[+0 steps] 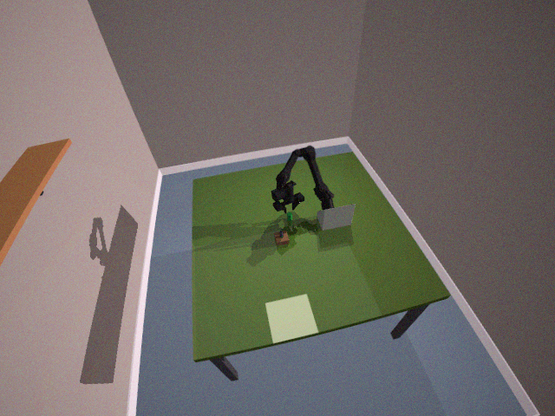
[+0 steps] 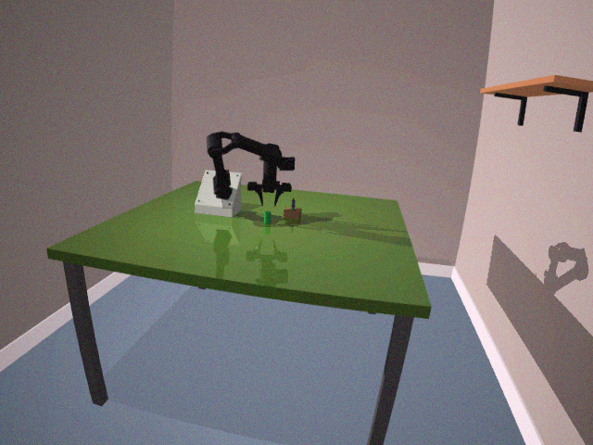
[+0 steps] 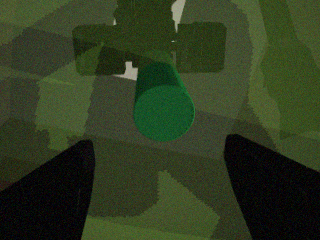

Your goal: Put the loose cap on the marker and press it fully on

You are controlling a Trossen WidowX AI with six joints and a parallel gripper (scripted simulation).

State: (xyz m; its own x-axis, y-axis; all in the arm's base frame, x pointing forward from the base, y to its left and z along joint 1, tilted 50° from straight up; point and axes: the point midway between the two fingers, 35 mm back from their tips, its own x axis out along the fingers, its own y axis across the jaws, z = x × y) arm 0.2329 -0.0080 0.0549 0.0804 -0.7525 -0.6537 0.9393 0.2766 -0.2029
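Now: gripper tip 5 cm above the green cap. Round my gripper tip: brown holder block: 7 cm ahead, 15 cm to the left, 6 cm below.
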